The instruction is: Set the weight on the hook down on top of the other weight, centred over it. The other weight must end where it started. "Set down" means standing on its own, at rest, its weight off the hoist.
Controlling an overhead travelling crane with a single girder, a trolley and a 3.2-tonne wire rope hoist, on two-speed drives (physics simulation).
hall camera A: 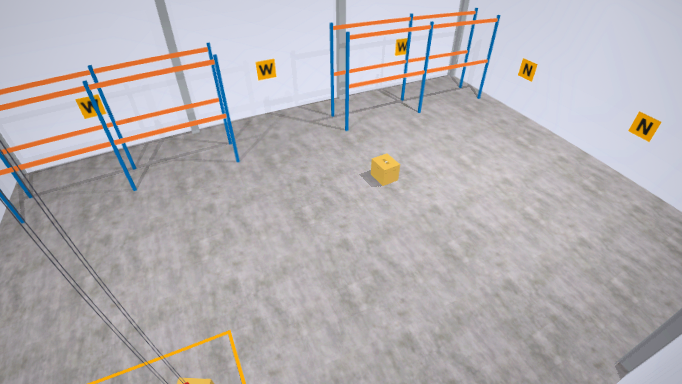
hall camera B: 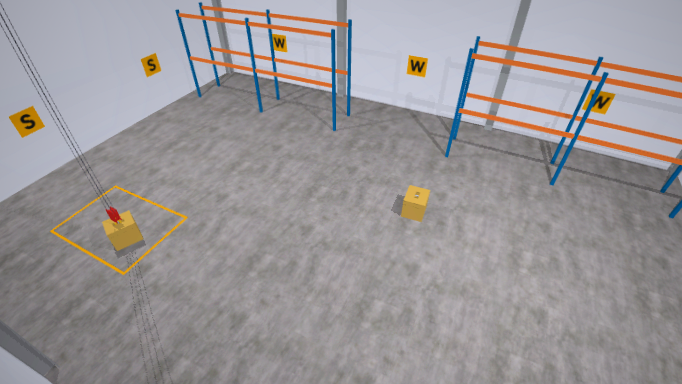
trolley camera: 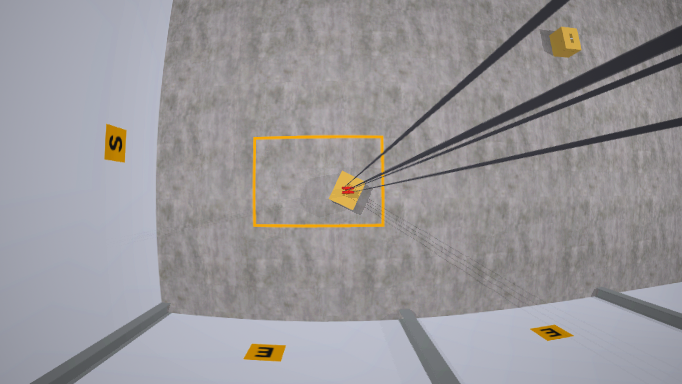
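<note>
My gripper, the red hook (hall camera B: 114,215) (trolley camera: 347,190), is engaged with a yellow block weight (hall camera A: 201,381) (hall camera B: 125,237) (trolley camera: 342,179) and sits over its top. This weight is low over the floor, inside the orange marked rectangle; any gap beneath it is hard to judge. It is turned at an angle to the rectangle's sides in the trolley view. In hall camera A it is mostly cut off at the bottom edge. The other yellow weight (hall camera A: 385,170) (hall camera B: 416,203) (trolley camera: 565,42) stands upright on the floor, well apart, with a small lifting eye on top.
The orange rectangle (hall camera A: 160,358) (hall camera B: 151,202) (trolley camera: 254,182) lies near the S wall. Blue and orange racks (hall camera A: 347,82) (hall camera B: 334,82) stand along the W wall. The hoist ropes (hall camera A: 92,270) (hall camera B: 55,112) (trolley camera: 475,131) run obliquely up from the hook. A grey column (trolley camera: 425,345) stands at the E wall.
</note>
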